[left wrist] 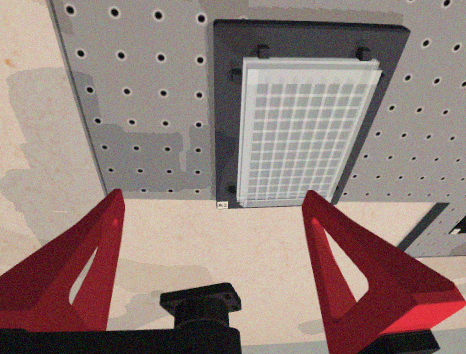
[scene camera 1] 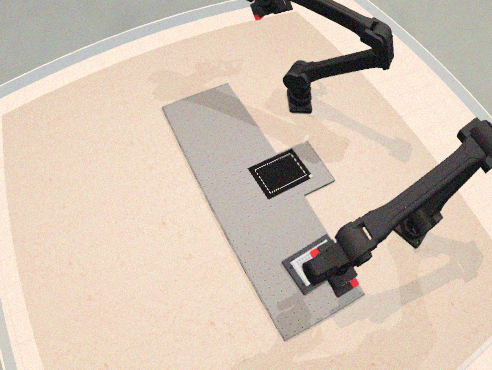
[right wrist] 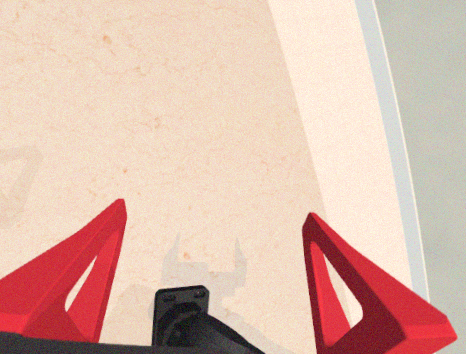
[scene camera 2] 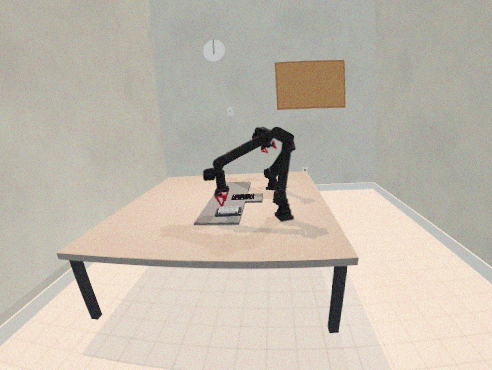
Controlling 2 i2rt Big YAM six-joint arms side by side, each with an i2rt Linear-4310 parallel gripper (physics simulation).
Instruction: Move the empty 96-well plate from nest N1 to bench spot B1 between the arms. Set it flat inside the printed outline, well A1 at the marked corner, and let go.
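Places are measured from the left arm's base along level axes (x left, y ahead, z down), in millimetres.
Pixels of known places: left gripper, fingertip midpoint: (left wrist: 217,197) (scene camera 2: 223,203); right gripper, fingertip midpoint: (scene camera 1: 275,11) (right wrist: 218,214) (scene camera 2: 272,150); left arm's base, link origin: (left wrist: 202,298) (scene camera 1: 409,229) (scene camera 2: 284,216); right arm's base, link origin: (scene camera 1: 299,101) (right wrist: 178,323) (scene camera 2: 273,188).
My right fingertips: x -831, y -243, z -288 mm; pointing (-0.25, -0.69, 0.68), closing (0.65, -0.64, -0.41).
Observation:
For each thing: its top centre in the pictures, then the offset to it from my right fingertips. "*": a spot on its surface instead. Level surfaces: height alone.
- clear-white 96-well plate, top centre: (left wrist: 298,151) (scene camera 1: 317,261) (scene camera 2: 228,208) dx +651, dy +554, dz +249 mm
- dark nest, top centre: (left wrist: 296,147) (scene camera 1: 317,262) (scene camera 2: 228,209) dx +651, dy +554, dz +254 mm
- black pad, surface spot: (scene camera 1: 280,175) (scene camera 2: 242,197) * dx +381, dy +399, dz +274 mm
- white printed outline, surface spot: (scene camera 1: 262,182) * dx +357, dy +458, dz +273 mm
- small white mark, top centre: (scene camera 1: 310,176) dx +453, dy +332, dz +273 mm
- grey perforated board, surface height: dz +275 mm
- beige table, surface height: dz +288 mm
The clear-white 96-well plate (scene camera 1: 300,270) (scene camera 2: 229,211) (left wrist: 305,135) lies in the dark nest (scene camera 1: 292,274) (left wrist: 226,115), whose corner tag (left wrist: 222,205) is at its lower left in the left wrist view. My left gripper (scene camera 1: 334,268) (scene camera 2: 221,199) (left wrist: 217,197) is open and empty, pointing down above the nest area; its arm hides part of the plate in scene camera 1. The black pad (scene camera 1: 280,175) (scene camera 2: 243,197) of spot B1 bears a white printed outline (scene camera 1: 262,182) with a small white mark (scene camera 1: 310,176) at one corner. My right gripper (scene camera 2: 269,147) (right wrist: 218,214) is open and empty, far from the plate.
The grey perforated board (scene camera 1: 220,200) (left wrist: 145,107) carries the nest and the pad, on the beige table (scene camera 1: 125,225) (scene camera 2: 150,225). The right arm (scene camera 1: 340,67) is folded at the top of scene camera 1. Its base (scene camera 1: 300,102) stands beyond the pad.

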